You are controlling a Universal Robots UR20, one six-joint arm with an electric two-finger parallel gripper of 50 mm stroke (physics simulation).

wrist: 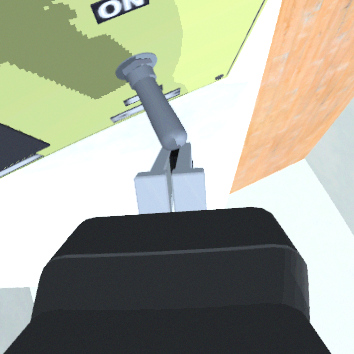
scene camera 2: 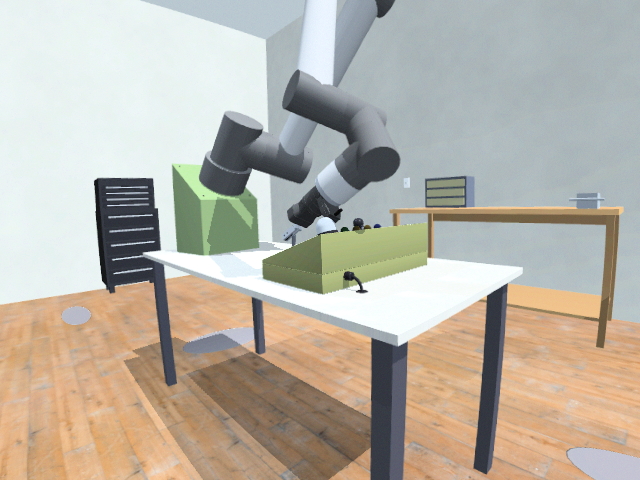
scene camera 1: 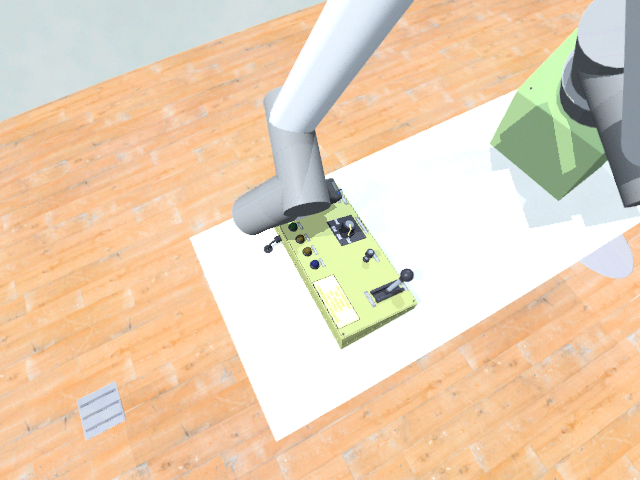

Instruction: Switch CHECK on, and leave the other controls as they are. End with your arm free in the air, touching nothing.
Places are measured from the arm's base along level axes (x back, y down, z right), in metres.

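Pixels of known places: gripper, fingertip midpoint: (wrist: 177, 160) (scene camera 2: 284, 237) (scene camera 1: 339, 190); arm's base, origin of the base link: (scene camera 2: 221, 183).
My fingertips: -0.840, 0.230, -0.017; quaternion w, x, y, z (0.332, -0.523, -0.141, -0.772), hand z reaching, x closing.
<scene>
For each thing: its top centre in the pictures, then the offset to it from my fingertips, as dx, dy, dz. "spot": a spot on its surface instead.
- grey toggle lever, middle of its top: (wrist: 177, 146) -0.040, -0.012, -0.012
- label, surface spot: (wrist: 120, 9) spot: -0.081, +0.023, -0.024
- rotary knob, middle of its top: (scene camera 1: 348, 223) -0.004, -0.001, -0.127
- small toggle, middle of its top: (scene camera 1: 368, 252) +0.026, -0.009, -0.243
- ball-topped lever, middle of its top: (scene camera 1: 408, 272) +0.111, -0.044, -0.345
- black bent handle, surface spot: (scene camera 2: 357, 281) (scene camera 1: 269, 243) spot: -0.266, +0.096, -0.085
A yellow-green control panel (scene camera 1: 351, 268) (scene camera 2: 374, 248) (wrist: 210, 40) stands on the white table. In the wrist view a grey toggle lever (wrist: 160, 112) rises from a round collar and leans towards the panel's lower edge, away from a dark ON label (wrist: 120, 9). Small name plates behind the lever are partly covered and cannot be read, so whether it is CHECK does not show. My gripper (wrist: 177, 160) (scene camera 2: 287, 236) is shut with nothing between its fingers. Its tips are at the lever's rounded end, overlapping it in view; contact cannot be told. In scene camera 1 the arm hides the fingertips.
The panel also bears a rotary knob (scene camera 1: 347, 227), a small toggle (scene camera 1: 368, 254), a ball-topped lever (scene camera 1: 406, 274) and several round buttons, one blue (scene camera 1: 314, 264). A black bent handle (scene camera 1: 268, 248) (scene camera 2: 357, 281) sticks out at its side. A green block (scene camera 1: 550, 147) (scene camera 2: 232, 227) stands on the table.
</scene>
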